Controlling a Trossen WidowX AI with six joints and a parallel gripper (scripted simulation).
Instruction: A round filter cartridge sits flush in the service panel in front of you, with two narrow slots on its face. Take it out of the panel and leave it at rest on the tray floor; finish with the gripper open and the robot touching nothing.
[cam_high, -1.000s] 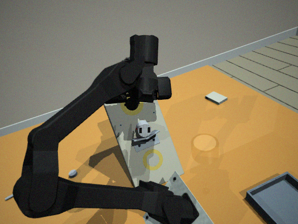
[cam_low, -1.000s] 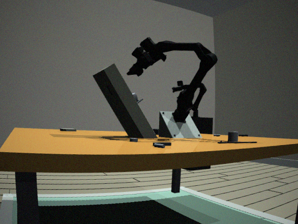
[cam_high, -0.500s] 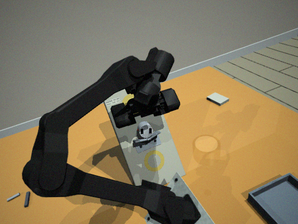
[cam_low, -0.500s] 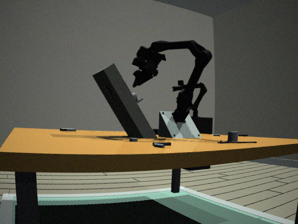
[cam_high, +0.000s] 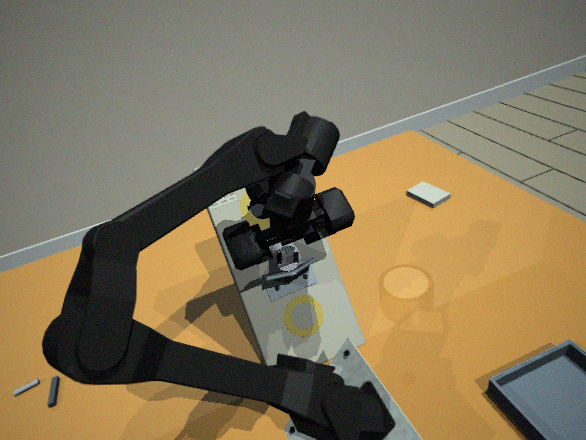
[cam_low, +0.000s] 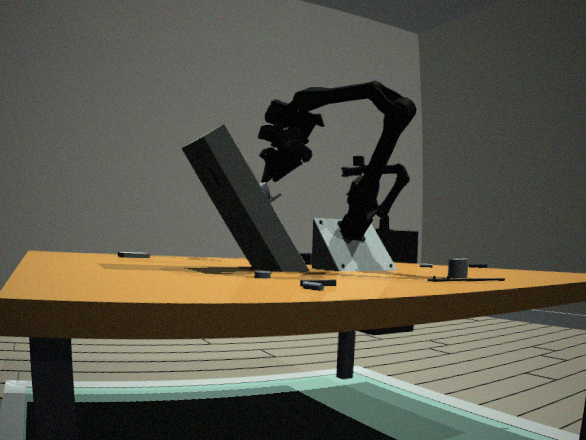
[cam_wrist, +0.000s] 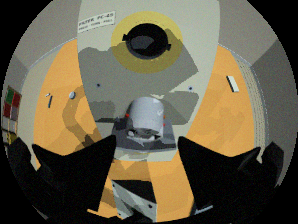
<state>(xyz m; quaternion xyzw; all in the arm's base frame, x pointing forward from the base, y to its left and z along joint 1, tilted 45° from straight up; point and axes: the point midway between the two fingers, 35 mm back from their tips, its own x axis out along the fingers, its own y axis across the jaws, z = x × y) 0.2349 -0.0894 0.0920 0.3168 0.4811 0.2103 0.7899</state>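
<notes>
Now: gripper tip 3 cm above the round filter cartridge and 2 cm short of it. From my gripper tip the other things lie so: panel (7 cm ahead, 5 cm below, 1 cm to the left); then ledge (7 cm below, 1 cm ahead); then grey disc (29 cm to the left, 21 cm below, 13 cm ahead).
</notes>
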